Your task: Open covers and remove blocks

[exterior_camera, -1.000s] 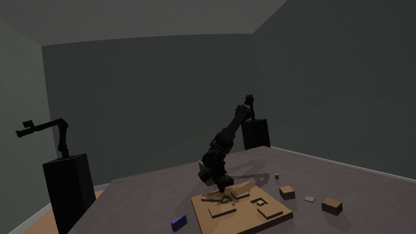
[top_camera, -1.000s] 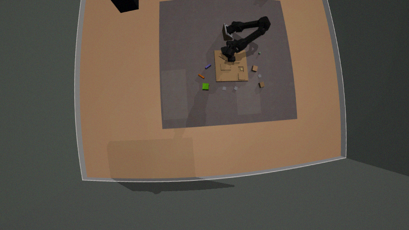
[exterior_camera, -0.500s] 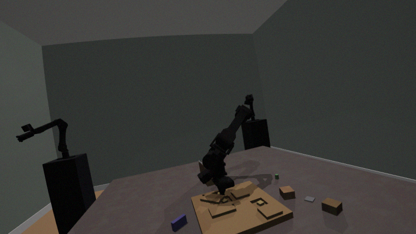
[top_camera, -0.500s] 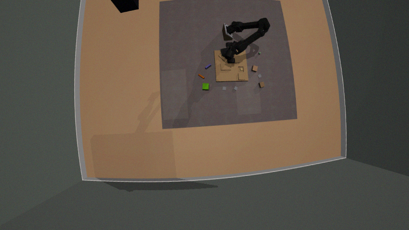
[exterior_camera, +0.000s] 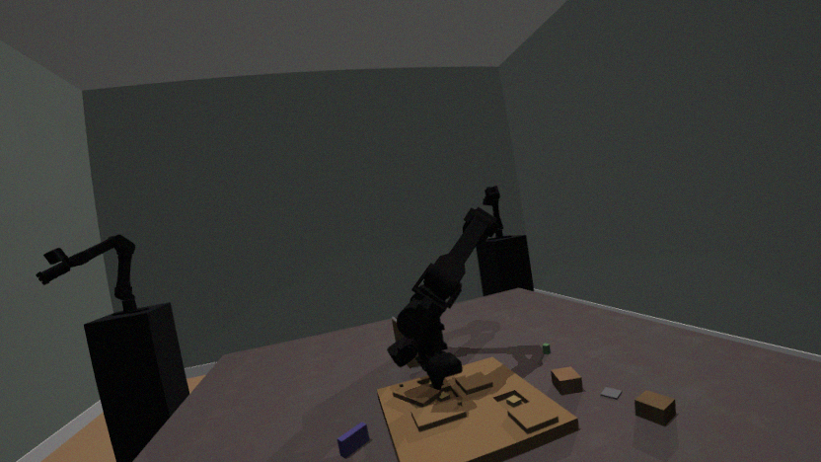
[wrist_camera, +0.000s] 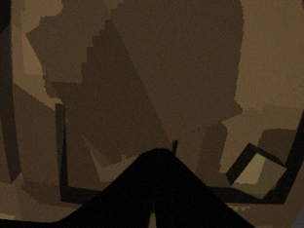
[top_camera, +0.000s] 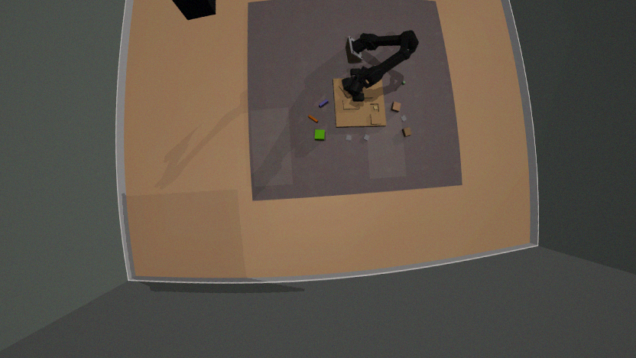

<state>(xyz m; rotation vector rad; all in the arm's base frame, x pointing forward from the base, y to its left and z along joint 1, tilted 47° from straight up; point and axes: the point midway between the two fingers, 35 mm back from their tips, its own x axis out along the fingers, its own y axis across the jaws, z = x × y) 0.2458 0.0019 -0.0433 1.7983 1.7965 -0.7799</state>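
The purple piece lies 6 cm ahead of my gripper tip, 19 cm to the right of it and 1 cm below it. Also, from my gripper tip: orange stick (14 cm ahead, 26 cm to the right, 1 cm below); green cube (25 cm ahead, 23 cm to the right); tiny green piece (4 cm behind, 32 cm to the left, 1 cm below).
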